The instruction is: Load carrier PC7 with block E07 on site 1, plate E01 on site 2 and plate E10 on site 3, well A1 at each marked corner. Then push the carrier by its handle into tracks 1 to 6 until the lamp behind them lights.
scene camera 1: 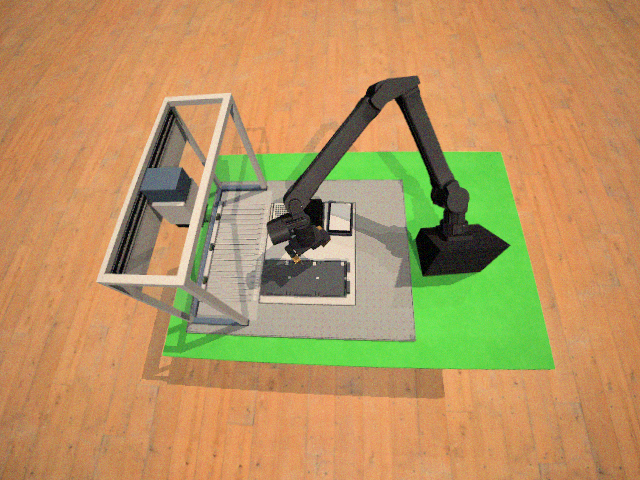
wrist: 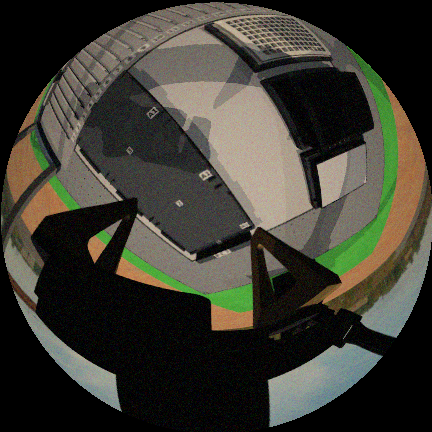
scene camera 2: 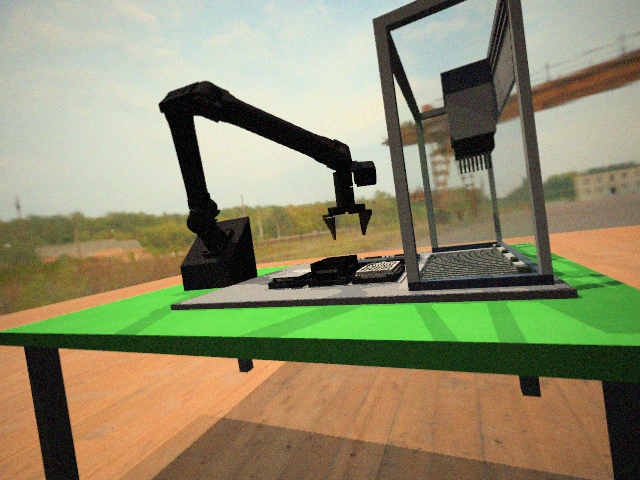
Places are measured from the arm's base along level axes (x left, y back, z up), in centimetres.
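Pixels of known places: gripper, fingertip midpoint: [scene camera 1: 311, 254] [wrist: 196, 219] [scene camera 2: 349, 237]; arm's base, link origin: [scene camera 1: 453, 234] [scene camera 2: 218, 243].
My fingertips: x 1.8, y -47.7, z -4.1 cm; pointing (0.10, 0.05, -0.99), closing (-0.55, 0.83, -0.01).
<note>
For each thing: its middle in the pictures, then the offset to it from my fingertips. Level surfaces: height alone.
- Carrier PC7, body centre: [wrist: 155, 180] [scene camera 2: 367, 259] [scene camera 1: 304, 277] dx +5.4, dy -3.4, dz -8.2 cm
- light gridded plate, body centre: [scene camera 2: 379, 269] [scene camera 1: 283, 217] dx -20.0, dy -11.3, dz -7.8 cm
- tall black block, body centre: [wrist: 333, 102] [scene camera 2: 335, 267] [scene camera 1: 311, 215] dx -19.0, dy -0.2, dz -6.4 cm
- white-topped plate, body centre: [wrist: 344, 172] [scene camera 2: 297, 275] [scene camera 1: 340, 217] dx -18.1, dy +11.0, dz -7.8 cm
- grey deck, surface height: dz -9.7 cm
- green table, surface height: dz -11.0 cm
Carrier PC7 [scene camera 1: 305, 283] [wrist: 165, 187] is a long dark tray with no labware on it; A1 corner marks and site numbers show. Opposite it are three pieces whose E labels I cannot read: a light gridded plate [scene camera 1: 278, 209] [scene camera 2: 381, 268] [wrist: 280, 36], a tall black block [scene camera 1: 315, 209] [scene camera 2: 333, 268] [wrist: 325, 107] in the middle, and a white-topped plate [scene camera 1: 340, 217] [scene camera 2: 289, 279] [wrist: 342, 172]. My gripper [scene camera 1: 308, 243] [scene camera 2: 349, 236] [wrist: 196, 219] is open and empty, above the area between the carrier and the labware. The grooved tracks [scene camera 1: 237, 242] lie beyond the carrier's far end.
A post frame [scene camera 1: 142, 279] [scene camera 2: 398, 155] stands over the tracks, with a pipetting head [scene camera 1: 168, 186] [scene camera 2: 470, 111] hanging high inside. The carrier and labware rest on a white panel [scene camera 1: 310, 301] [wrist: 240, 130] on the grey deck [scene camera 1: 382, 310], on a green table [scene camera 1: 465, 320] [scene camera 2: 310, 322].
</note>
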